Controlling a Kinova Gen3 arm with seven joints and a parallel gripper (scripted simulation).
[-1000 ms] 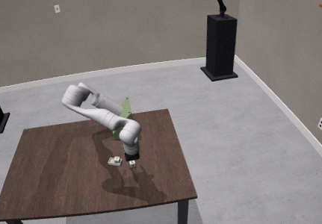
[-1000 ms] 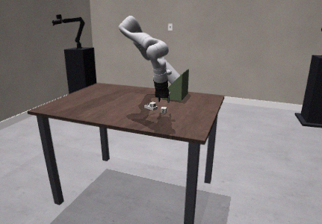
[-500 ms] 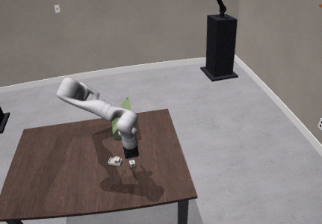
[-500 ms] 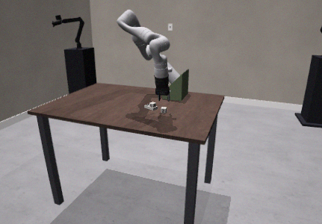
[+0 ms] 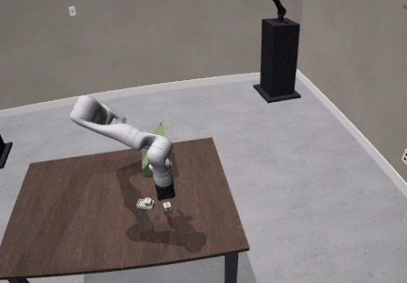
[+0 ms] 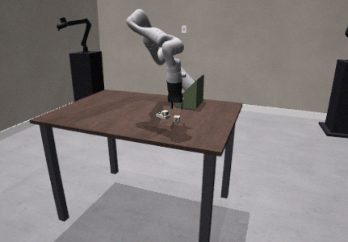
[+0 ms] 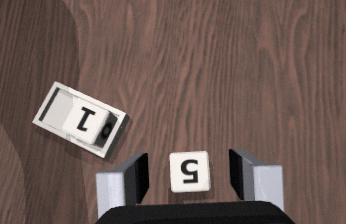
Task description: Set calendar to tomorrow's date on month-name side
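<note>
Right now the digit cube is 80 mm below my hand. Also, from my hand: white calendar tray 100 mm to the right, 80 mm below, 50 mm behind; white cube 80 mm to the right, 70 mm below, 50 mm behind.
</note>
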